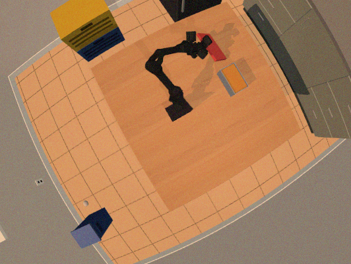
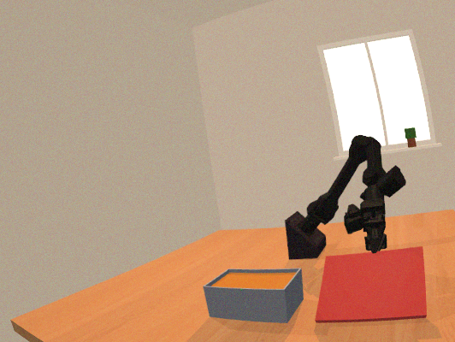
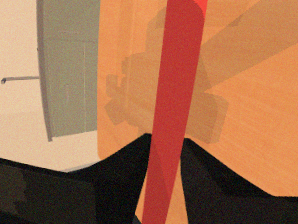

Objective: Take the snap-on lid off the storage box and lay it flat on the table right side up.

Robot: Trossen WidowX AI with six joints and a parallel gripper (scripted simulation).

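My gripper tip is now 7 cm short of the red lid, 1 cm to the right of it and 5 cm above it. From my gripper tip the other things lie so: grey-blue storage box: 9 cm ahead, 29 cm to the right, 7 cm below.
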